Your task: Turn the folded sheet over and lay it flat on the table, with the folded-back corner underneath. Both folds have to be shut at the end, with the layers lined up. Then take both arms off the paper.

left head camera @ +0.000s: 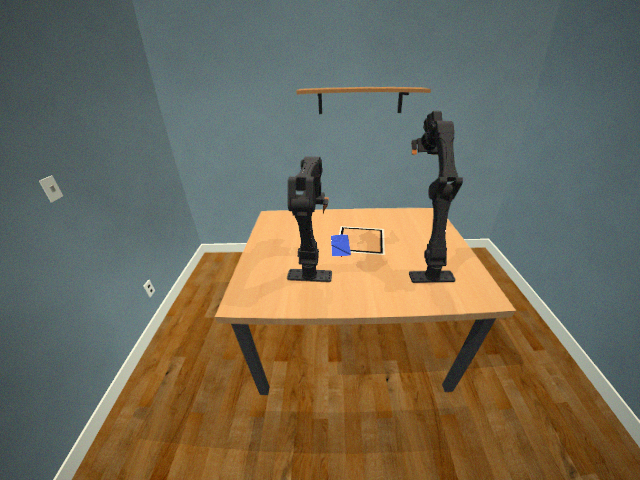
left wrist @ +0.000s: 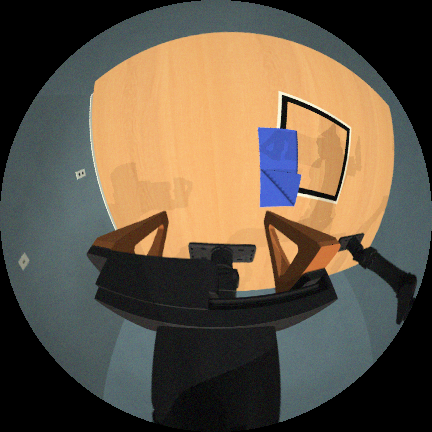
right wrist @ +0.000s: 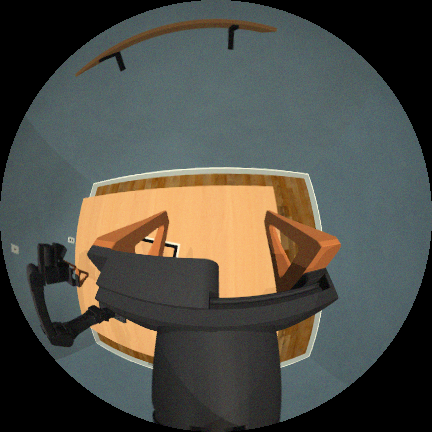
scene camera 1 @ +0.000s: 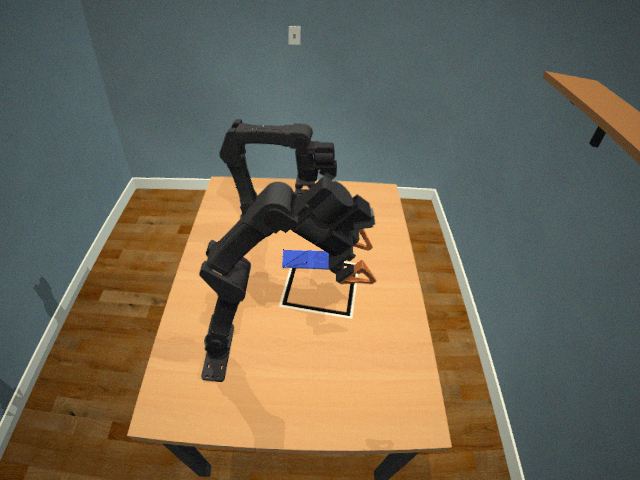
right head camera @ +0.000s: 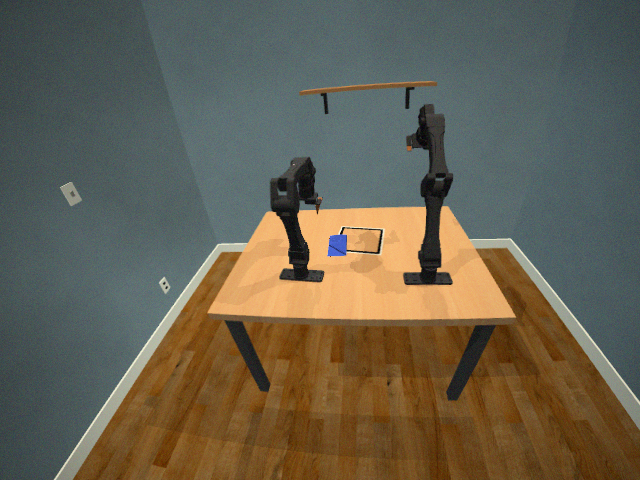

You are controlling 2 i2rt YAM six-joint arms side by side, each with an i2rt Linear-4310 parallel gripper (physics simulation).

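Note:
The blue folded sheet (left head camera: 339,242) (right head camera: 337,243) (scene camera 1: 297,258) (left wrist: 278,150) lies on the table, overlapping one side of the outlined rectangle. A diagonal edge crosses its near half, with a cross line between the halves; the near half juts slightly sideways past the far half. Whether every layer is pressed shut is too small to tell. My left gripper (left head camera: 325,205) (right head camera: 317,206) (left wrist: 215,215) is open and empty, above the table and apart from the sheet. My right gripper (left head camera: 414,148) (right head camera: 408,145) (scene camera 1: 368,264) (right wrist: 216,215) is open and empty, high above the table; in scene camera 1 its arm hides the sheet's end.
The black and white outlined rectangle (left head camera: 382,240) (scene camera 1: 317,309) (left wrist: 284,112) is on the table (left head camera: 361,294) (scene camera 1: 320,392). Both arm bases stand at the table's near side in the head views. A wall shelf (left head camera: 361,89) (right head camera: 368,86) (right wrist: 200,24) is behind the table.

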